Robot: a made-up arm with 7 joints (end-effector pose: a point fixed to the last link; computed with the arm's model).
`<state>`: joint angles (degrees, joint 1 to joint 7).
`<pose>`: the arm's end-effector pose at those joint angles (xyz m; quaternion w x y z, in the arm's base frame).
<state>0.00 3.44 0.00 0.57 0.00 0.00 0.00</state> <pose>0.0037 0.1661 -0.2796 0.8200 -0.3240 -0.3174 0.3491</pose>
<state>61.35 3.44 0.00 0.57 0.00 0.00 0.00</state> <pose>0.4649 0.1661 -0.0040 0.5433 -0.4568 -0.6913 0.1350</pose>
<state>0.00 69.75 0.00 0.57 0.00 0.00 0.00</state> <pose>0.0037 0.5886 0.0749 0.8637 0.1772 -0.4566 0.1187</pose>
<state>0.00 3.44 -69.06 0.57 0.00 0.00 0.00</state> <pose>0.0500 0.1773 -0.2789 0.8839 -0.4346 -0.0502 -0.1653</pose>
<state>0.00 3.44 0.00 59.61 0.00 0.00 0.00</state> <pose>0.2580 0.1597 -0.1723 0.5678 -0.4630 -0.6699 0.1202</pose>
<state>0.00 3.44 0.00 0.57 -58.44 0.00 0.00</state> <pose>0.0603 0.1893 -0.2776 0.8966 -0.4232 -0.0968 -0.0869</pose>
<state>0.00 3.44 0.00 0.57 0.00 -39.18 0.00</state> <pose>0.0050 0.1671 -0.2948 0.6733 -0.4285 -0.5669 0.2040</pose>
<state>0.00 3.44 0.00 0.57 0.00 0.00 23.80</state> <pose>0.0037 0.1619 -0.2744 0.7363 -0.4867 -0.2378 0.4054</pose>
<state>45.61 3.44 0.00 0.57 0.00 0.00 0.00</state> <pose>0.3795 0.1661 -0.1201 0.6329 -0.4340 -0.6104 0.1963</pose>
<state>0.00 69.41 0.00 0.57 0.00 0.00 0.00</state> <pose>0.0037 0.5877 0.0721 0.8642 0.1746 -0.4563 0.1201</pose>
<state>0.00 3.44 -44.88 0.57 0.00 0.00 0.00</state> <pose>0.0326 0.1800 -0.2788 0.8982 -0.4124 -0.1511 0.0177</pose>
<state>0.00 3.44 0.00 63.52 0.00 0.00 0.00</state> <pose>0.2692 0.1588 -0.1568 0.5449 -0.4682 -0.6879 0.1032</pose>
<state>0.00 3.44 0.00 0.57 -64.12 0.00 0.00</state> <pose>0.0665 0.1882 -0.2776 0.8917 -0.4273 -0.0730 -0.1299</pose>
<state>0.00 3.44 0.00 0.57 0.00 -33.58 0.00</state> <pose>0.0042 0.1669 -0.2928 0.6996 -0.4164 -0.5347 0.2266</pose>
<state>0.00 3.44 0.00 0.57 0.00 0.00 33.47</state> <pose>0.0036 0.1609 -0.2718 0.6930 -0.5472 -0.2023 0.4234</pose>
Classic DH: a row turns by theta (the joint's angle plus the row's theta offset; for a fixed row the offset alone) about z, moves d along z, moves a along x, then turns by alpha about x. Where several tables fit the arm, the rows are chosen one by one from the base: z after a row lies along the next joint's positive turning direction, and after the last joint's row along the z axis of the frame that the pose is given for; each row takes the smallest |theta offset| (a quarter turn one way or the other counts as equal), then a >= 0, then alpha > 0; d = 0 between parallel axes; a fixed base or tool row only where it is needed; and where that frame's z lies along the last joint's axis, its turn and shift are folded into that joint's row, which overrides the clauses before.
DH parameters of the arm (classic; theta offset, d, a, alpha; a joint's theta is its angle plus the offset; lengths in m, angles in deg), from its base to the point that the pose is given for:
base (fixed): 0 0.247 0.002 90
joint 1: -90 -0.106 0.026 -90
joint 2: 90 0.033 0.002 -90
joint 3: -90 -0.225 0.001 90
joint 4: 0 0.011 0.014 -90
joint 5: 0 -0.284 -0.027 -90
joint 6: -90 0.05 0.018 90
joint 7: -59.13 0.0396 0.0033 -42.18
tool (fixed): 123.92 -0.0237 0 0

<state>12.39 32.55 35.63 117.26 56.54 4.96 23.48</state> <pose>0.2750 0.2884 0.2318 0.0507 0.5755 0.7814 0.2360</pose>
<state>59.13 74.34 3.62 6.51 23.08 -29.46 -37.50</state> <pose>0.1411 0.6129 0.1851 0.0697 0.3830 -0.9149 0.1072</pose>
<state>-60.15 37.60 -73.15 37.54 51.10 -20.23 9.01</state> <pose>-0.3987 0.2895 -0.0372 0.8284 -0.4329 0.0621 0.3499</pose>
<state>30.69 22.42 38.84 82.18 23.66 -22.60 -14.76</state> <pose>0.3384 0.3955 0.1634 0.1628 0.0894 0.9824 -0.0175</pose>
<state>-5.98 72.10 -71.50 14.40 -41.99 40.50 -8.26</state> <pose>0.0796 0.5453 0.0098 0.7538 0.3197 0.3718 -0.4374</pose>
